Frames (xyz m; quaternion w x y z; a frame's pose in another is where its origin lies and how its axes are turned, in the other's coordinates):
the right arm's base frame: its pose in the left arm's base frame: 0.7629 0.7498 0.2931 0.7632 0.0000 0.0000 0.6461
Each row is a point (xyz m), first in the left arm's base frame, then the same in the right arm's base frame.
Working: the left arm's base frame: its pose in the right arm's base frame: -0.8654 0.6287 -0.2931 0.7632 0.0000 0.0000 -0.6461

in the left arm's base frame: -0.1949 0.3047 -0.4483
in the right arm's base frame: -0.5971 0.8712 -0.7414
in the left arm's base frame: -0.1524 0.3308 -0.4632
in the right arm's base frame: -0.5643 0.8336 -0.7563
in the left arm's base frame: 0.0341 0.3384 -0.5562
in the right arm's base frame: -0.5260 0.6509 -0.8493
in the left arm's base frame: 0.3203 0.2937 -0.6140
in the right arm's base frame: -0.5229 0.3613 -0.9071
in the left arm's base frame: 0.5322 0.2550 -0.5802
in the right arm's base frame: -0.5261 0.1459 -0.8733
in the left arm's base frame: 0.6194 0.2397 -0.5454
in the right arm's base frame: -0.5268 0.0573 -0.8385
